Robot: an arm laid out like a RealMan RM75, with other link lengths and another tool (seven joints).
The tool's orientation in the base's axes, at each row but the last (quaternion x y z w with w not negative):
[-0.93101, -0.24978, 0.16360, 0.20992]
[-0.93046, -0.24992, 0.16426, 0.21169]
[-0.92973, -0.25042, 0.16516, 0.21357]
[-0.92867, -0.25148, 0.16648, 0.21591]
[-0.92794, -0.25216, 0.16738, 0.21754]
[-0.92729, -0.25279, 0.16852, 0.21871]
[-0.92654, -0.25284, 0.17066, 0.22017]
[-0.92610, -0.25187, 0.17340, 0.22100]
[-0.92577, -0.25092, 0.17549, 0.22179]
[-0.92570, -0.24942, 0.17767, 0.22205]
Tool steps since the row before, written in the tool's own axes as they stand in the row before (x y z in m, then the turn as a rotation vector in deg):
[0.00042, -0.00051, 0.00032, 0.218, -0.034, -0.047]
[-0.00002, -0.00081, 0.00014, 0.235, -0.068, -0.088]
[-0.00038, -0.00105, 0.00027, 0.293, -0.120, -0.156]
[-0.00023, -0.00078, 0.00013, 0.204, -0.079, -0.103]
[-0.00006, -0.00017, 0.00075, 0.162, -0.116, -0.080]
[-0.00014, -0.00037, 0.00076, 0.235, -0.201, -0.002]
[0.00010, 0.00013, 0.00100, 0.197, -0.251, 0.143]
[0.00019, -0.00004, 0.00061, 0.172, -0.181, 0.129]
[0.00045, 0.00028, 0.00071, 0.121, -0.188, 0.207]
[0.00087, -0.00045, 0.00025, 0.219, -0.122, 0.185]
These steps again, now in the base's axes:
[0.00001, 0.00072, -0.00012, 0.185, 0.129, 0.013]
[-0.00039, 0.00067, 0.00027, 0.202, 0.152, 0.061]
[-0.00084, 0.00070, 0.00035, 0.257, 0.202, 0.132]
[-0.00055, 0.00053, 0.00031, 0.179, 0.139, 0.085]
[-0.00043, 0.00034, -0.00054, 0.120, 0.152, 0.092]
[-0.00058, 0.00045, -0.00043, 0.113, 0.283, 0.053]
[-0.00030, 0.00028, -0.00093, 0.000, 0.348, -0.037]
[-0.00012, 0.00033, -0.00053, 0.013, 0.275, -0.055]
[0.00016, 0.00026, -0.00083, -0.065, 0.278, -0.106]
[0.00042, 0.00090, -0.00017, 0.050, 0.273, -0.142]

